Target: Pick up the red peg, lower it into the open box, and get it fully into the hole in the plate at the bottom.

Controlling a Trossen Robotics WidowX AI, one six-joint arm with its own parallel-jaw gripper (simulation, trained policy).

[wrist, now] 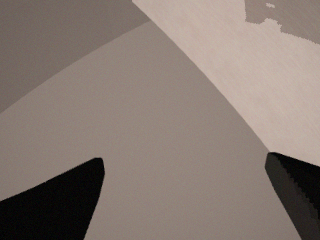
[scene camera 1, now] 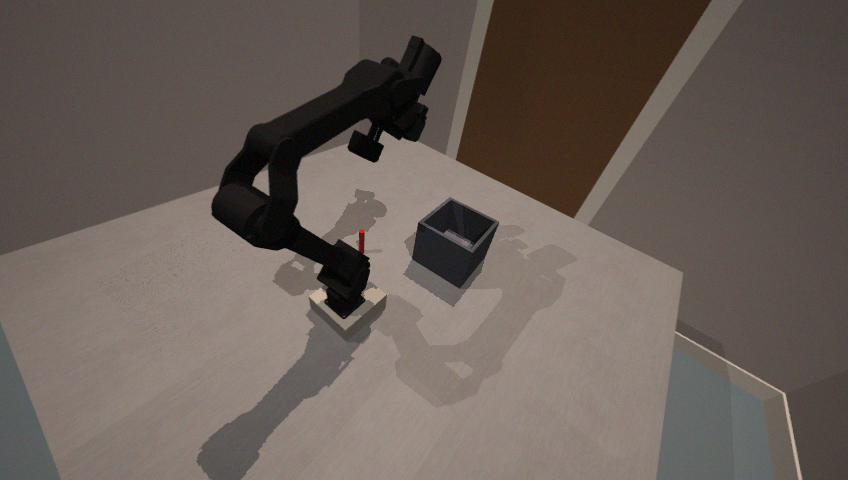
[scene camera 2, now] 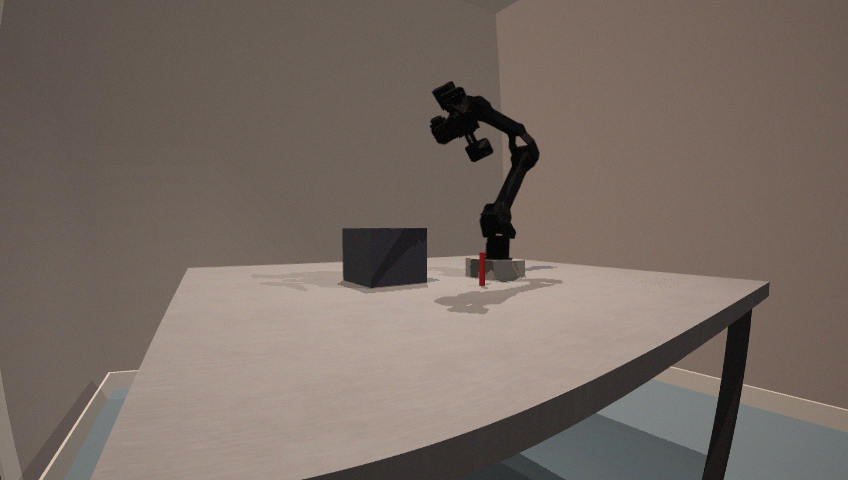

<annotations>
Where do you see a dark box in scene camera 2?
373, 257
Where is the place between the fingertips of my gripper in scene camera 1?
367, 114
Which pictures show my gripper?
The wrist view, scene camera 1 and scene camera 2: all of them.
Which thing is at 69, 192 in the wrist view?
My gripper.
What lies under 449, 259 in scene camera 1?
A dark box.
</annotations>
